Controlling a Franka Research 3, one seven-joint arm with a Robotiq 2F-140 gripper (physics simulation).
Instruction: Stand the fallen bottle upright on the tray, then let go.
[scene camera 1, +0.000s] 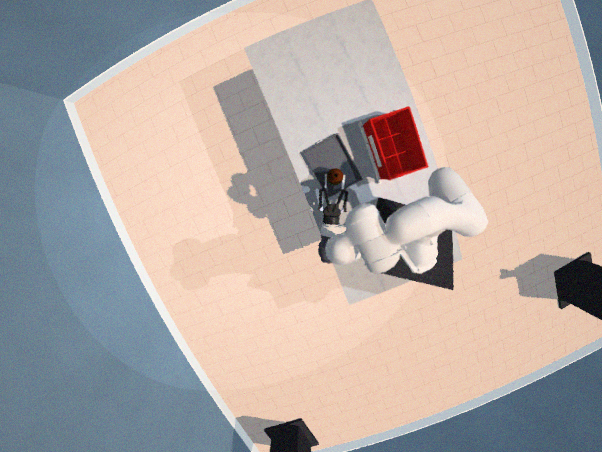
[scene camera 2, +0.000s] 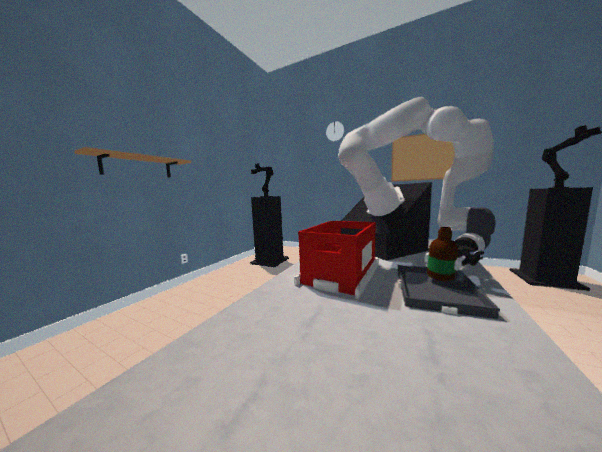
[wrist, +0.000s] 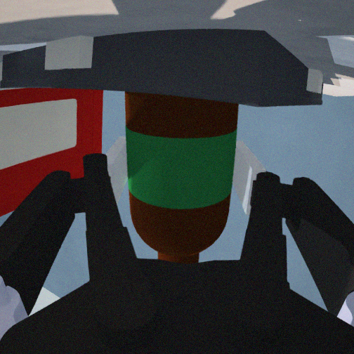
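The brown bottle (scene camera 1: 335, 175) (scene camera 2: 442, 255) (wrist: 182, 167) with a green label is upright, neck up, over the rear part of the dark grey tray (scene camera 1: 325, 149) (scene camera 2: 445, 296) (wrist: 200, 62). In the wrist view, which is upside down, the tray's edge hides the bottle's bottom end, so contact with the tray floor cannot be made out. My gripper (scene camera 1: 335, 182) (wrist: 180, 155) is shut on the bottle, with one pale fingertip on each side of the label. It reaches in level from the tray's robot side.
A red crate (scene camera 1: 407, 173) (scene camera 2: 320, 267) (wrist: 90, 125) with inner dividers stands beside the tray on the grey table (scene camera 1: 310, 75) (scene camera 2: 300, 375). The white arm (scene camera 1: 425, 215) (scene camera 2: 390, 140) is behind the bottle. Black pedestals (scene camera 2: 266, 230) (scene camera 2: 555, 235) stand beyond the table.
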